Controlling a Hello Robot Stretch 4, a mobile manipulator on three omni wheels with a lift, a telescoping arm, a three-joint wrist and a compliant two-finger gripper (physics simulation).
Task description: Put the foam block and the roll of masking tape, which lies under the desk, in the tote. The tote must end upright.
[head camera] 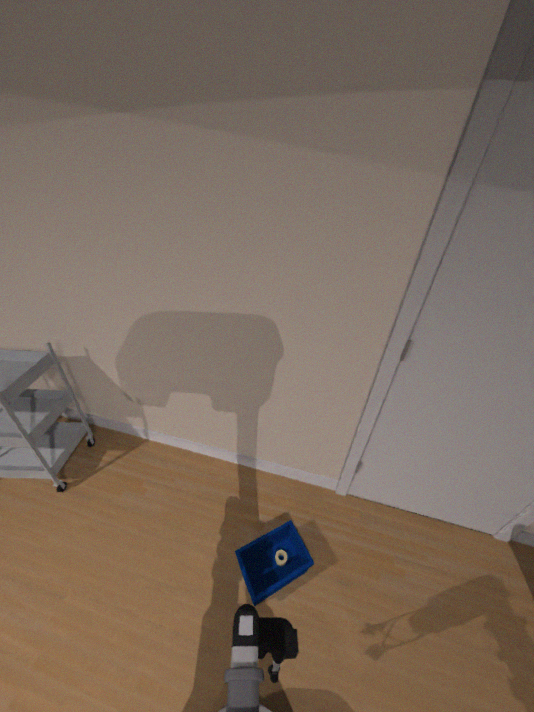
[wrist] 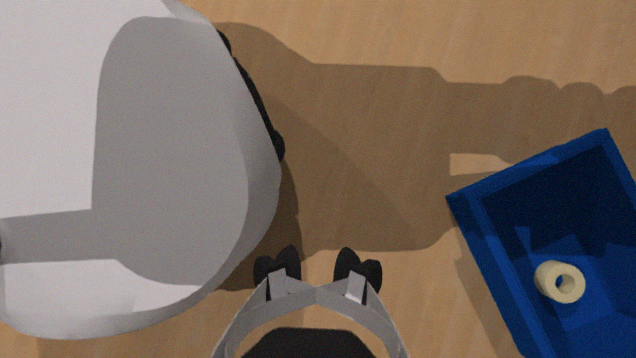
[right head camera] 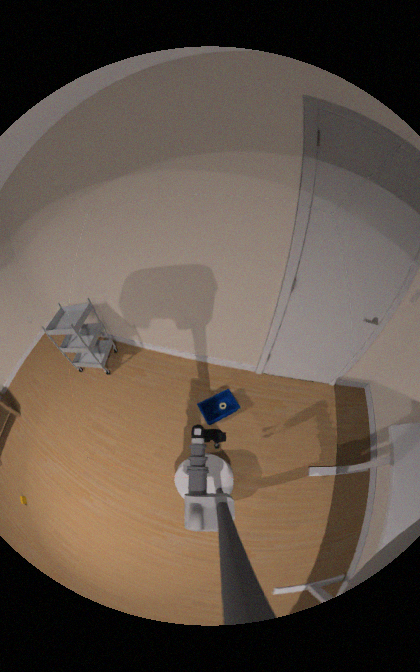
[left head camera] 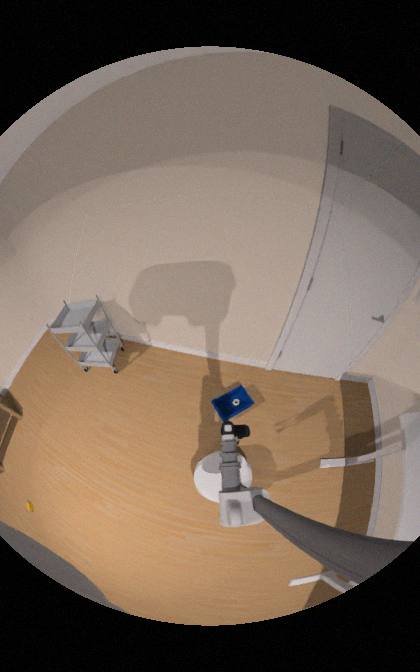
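The blue tote stands upright on the floor, its open side up. The cream roll of masking tape lies inside it. A small yellow block, which looks like the foam block, lies on the floor at the far lower left of both side head views. My gripper is partly open and empty, pointing down above the floor between my base and the tote. In the wrist view the tote is to its right.
A grey cart stands near the wall at the left. The door is beyond the tote to the right. Desk legs show at the right. My white base fills the wrist view's left side.
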